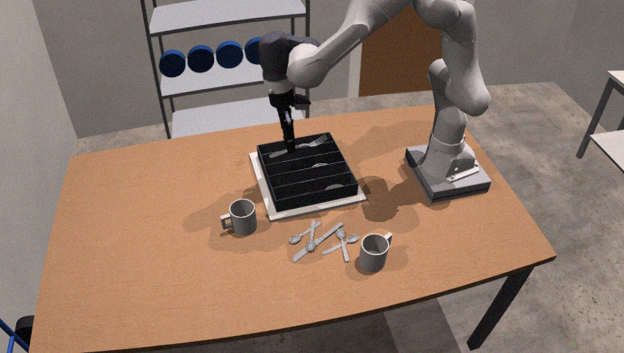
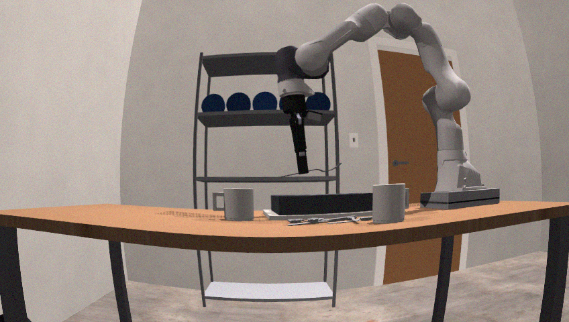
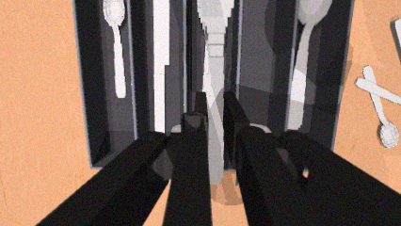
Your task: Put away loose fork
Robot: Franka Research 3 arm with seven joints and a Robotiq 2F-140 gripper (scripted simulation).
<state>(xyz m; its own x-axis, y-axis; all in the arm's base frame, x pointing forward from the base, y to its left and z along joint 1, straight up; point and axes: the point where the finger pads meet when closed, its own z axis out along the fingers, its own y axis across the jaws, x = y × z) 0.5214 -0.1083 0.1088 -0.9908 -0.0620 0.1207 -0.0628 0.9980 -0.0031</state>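
Now: the black cutlery tray 13 cm below my hand and 5 cm behind it. Also, from my hand: small spoon (14 cm below, 12 cm to the right, 8 cm behind); grey mug (19 cm ahead, 18 cm to the left, 13 cm below).
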